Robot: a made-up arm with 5 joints.
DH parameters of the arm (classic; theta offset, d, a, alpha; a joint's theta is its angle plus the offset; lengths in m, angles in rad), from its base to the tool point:
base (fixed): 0.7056 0 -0.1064 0
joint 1: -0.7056 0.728 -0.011 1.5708
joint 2: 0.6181 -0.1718 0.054 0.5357
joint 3: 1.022 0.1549 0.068 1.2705
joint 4: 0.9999 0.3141 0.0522 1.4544
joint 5: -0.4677 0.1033 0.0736 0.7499
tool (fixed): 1.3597 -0.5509 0 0
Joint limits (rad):
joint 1: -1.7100..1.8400
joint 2: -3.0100..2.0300
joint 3: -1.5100..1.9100
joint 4: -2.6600..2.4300
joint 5: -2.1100..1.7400
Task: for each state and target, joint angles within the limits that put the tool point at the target. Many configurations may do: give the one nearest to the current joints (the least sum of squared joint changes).
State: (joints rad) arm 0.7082 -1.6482 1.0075 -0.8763 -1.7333
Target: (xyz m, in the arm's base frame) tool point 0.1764 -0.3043 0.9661
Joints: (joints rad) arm 0.8052 -1.6964 1.0952 -1.1295 -1.5686
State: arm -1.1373 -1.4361 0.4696 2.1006 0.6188
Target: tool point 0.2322 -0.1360 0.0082
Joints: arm -0.9964 -1.6461 0.5897 2.0400 0.1608
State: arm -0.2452 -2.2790 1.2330 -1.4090 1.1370
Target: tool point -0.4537 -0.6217 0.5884
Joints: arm -0.6969 -2.2844 1.6689 -1.5691 1.1214
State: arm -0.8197 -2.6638 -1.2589 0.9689 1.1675
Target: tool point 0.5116 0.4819 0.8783
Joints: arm -1.7100 -2.6416 -0.8728 1.6748 0.9780
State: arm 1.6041 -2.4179 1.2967 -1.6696 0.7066
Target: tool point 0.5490 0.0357 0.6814
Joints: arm 1.6997 -2.3954 1.7001 -1.9327 1.4740
